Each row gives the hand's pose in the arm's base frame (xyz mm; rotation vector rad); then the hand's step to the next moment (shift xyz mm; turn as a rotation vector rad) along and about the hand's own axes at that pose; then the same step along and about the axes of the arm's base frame.
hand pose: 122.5 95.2 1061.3 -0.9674 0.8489 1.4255
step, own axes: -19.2 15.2 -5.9 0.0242 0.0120 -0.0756
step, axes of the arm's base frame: -14.6 -14.3 14.8 -0.0054 -0.0604 -0.0526
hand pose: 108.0 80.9 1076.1 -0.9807 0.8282 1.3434
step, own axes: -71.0 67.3 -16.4 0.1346 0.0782 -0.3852
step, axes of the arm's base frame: -71.2 -44.8 52.5 -0.0439 -0.3038 -0.2800
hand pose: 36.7 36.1 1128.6 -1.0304 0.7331 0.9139
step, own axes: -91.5 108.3 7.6 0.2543 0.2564 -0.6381
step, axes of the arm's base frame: -136.5 6.4 38.6 -0.1720 -0.4656 -0.5397
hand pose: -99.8 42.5 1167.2 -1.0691 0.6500 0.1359
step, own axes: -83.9 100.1 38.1 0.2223 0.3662 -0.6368
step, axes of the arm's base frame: -92.1 98.4 -18.5 -0.2420 -0.4039 -0.6060
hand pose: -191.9 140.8 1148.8 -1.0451 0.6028 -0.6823
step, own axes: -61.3 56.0 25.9 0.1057 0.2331 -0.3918
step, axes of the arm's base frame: -8.7 79.7 -33.8 -0.1673 -0.2226 -0.3761
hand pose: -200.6 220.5 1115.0 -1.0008 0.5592 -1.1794
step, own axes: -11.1 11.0 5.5 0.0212 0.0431 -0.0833
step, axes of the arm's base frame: 6.3 12.9 -8.4 -0.0392 -0.0464 -0.0745
